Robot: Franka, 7 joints.
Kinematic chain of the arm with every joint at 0, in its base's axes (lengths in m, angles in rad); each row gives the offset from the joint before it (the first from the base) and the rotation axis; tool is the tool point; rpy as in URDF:
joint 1: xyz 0 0 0.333 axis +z
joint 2: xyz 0 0 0 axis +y
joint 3: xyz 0 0 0.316 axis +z
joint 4: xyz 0.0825 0 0 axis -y
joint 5: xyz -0.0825 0 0.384 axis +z
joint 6: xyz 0 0 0 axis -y
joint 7: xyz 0.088 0 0 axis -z
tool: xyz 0 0 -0.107 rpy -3.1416 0 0
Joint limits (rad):
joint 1: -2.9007..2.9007
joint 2: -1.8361..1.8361
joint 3: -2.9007..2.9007
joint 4: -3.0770..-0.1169
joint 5: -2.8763..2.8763
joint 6: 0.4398..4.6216
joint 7: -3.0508..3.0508
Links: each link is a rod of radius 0.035 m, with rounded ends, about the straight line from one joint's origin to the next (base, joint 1, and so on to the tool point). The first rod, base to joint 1, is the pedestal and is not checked.
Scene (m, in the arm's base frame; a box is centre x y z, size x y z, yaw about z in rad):
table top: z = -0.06
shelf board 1: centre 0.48 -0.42 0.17 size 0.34 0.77 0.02 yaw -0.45
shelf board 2: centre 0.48 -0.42 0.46 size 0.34 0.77 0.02 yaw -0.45
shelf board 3: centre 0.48 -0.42 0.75 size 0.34 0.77 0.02 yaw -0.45
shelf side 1: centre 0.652 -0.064 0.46 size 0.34 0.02 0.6 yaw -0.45
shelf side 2: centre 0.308 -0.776 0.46 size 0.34 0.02 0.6 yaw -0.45
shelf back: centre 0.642 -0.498 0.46 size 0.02 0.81 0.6 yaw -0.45
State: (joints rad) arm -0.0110 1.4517 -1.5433 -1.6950 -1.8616 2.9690 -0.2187
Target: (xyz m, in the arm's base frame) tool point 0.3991 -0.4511 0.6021
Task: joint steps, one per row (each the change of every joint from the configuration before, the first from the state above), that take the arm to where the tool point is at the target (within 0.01 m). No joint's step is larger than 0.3 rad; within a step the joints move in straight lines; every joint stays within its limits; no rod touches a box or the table.
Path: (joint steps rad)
1: 0.0624 -0.0114 -0.0403 -0.2652 -0.0570 0.0745 0.0000
2: 0.0623 -0.0113 -0.0402 -0.2652 -0.0570 0.0745 0.0000
3: 0.1327 0.0348 -0.2508 -0.0589 -0.0284 -0.0019 0.0000
4: 0.1326 0.0347 -0.2507 -0.0590 -0.0284 -0.0018 0.0000
5: 0.1326 0.0348 -0.2507 -0.0590 -0.0284 -0.0019 0.0000
6: -0.0633 -0.0562 0.1099 0.2175 0.0539 -0.0542 0.0000
7: -0.0633 -0.0562 0.1098 0.2174 0.0539 -0.0542 0.0000
8: -0.0634 -0.0562 0.1099 0.2175 0.0539 -0.0541 0.0000

